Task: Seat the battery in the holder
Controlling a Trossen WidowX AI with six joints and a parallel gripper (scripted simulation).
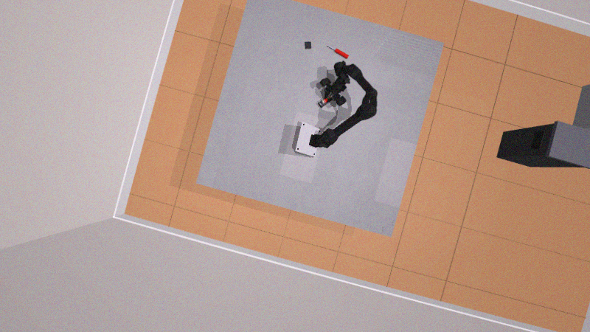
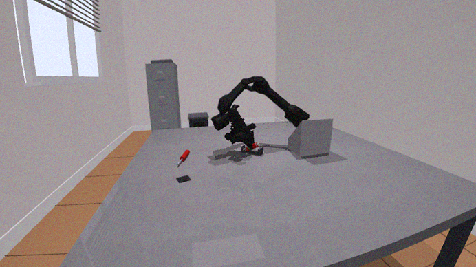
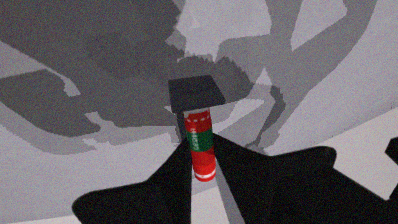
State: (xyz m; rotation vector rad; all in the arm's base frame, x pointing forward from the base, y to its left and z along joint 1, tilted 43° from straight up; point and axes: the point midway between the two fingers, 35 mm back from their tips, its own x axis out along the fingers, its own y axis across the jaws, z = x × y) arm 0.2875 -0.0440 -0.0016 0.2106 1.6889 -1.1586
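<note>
Right now my gripper tip is 1 cm below the battery. Also, from my gripper tip: red-handled screwdriver 33 cm ahead, 1 cm to the left, 1 cm below; dark square pad 33 cm ahead, 19 cm to the left, 2 cm below.
</note>
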